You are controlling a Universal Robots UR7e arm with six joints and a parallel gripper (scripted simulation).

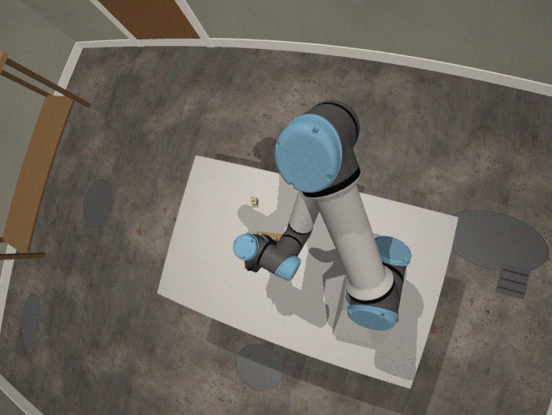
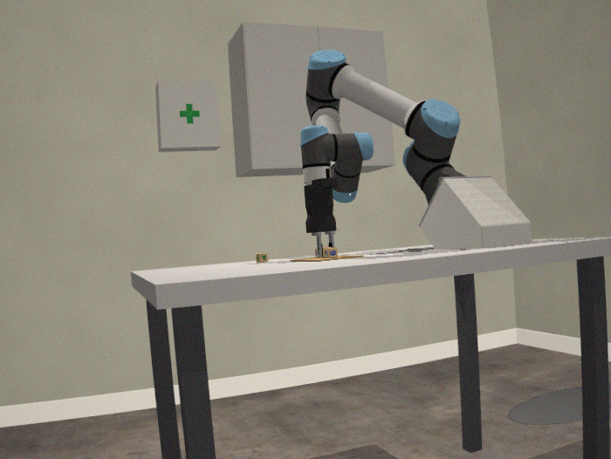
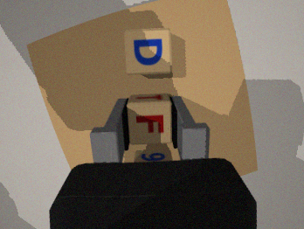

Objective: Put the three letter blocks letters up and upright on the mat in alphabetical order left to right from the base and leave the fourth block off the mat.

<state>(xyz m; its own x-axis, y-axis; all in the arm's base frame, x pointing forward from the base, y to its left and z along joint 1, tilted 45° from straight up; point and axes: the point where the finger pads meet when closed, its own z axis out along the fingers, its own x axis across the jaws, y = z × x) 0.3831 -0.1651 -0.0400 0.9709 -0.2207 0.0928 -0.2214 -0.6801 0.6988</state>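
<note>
My hand is 1 cm above the red-marked block. The rest, counted from my hand: tan mat 2 cm below.
</note>
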